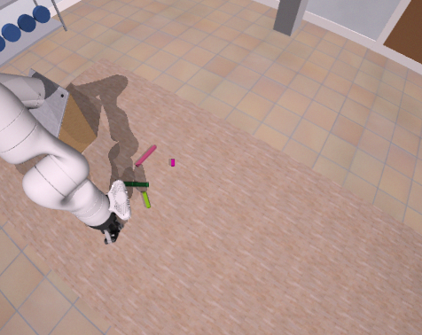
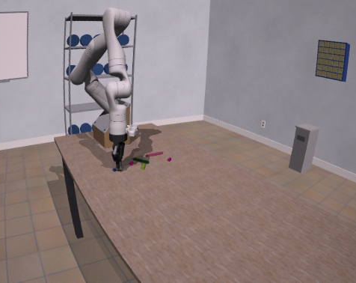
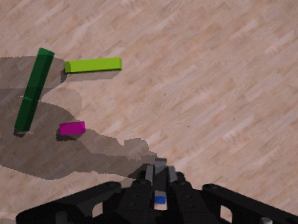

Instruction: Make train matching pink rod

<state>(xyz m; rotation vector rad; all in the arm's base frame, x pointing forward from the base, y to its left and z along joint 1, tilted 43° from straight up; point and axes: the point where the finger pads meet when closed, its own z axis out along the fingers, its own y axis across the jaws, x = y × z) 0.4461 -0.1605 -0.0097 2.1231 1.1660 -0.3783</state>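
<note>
My hand is 3 cm above the blue rod, 2 cm to the left of it and 1 cm past it. From my hand the other things lie so: green rod 13 cm to the left, 6 cm behind, 3 cm below; lime rod 11 cm to the left, 3 cm below; grey rod 2 cm below.
</note>
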